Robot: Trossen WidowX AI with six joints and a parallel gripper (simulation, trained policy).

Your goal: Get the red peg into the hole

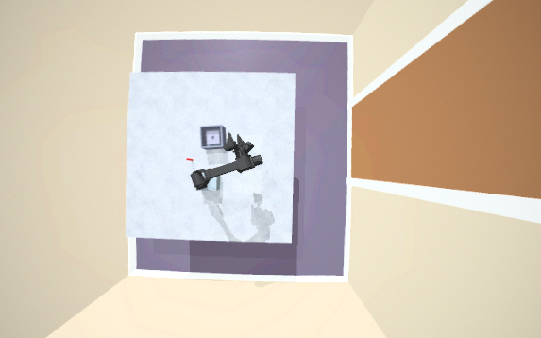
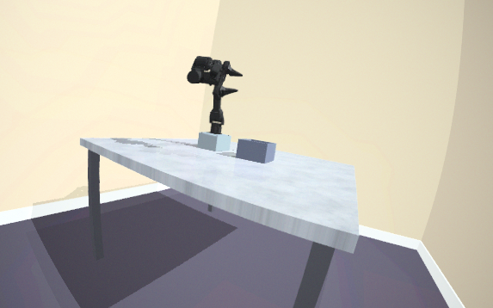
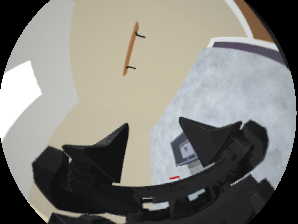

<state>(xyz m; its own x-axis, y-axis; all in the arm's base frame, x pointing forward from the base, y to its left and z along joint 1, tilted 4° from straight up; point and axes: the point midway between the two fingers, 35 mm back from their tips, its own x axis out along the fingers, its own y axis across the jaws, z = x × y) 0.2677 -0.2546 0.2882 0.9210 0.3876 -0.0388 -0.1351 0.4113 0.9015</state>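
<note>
The red peg lies 150 mm behind my gripper tip, 380 mm to the left of it and 320 mm below it. Round my gripper tip: grey box: 20 mm ahead, 210 mm to the left, 330 mm below.
</note>
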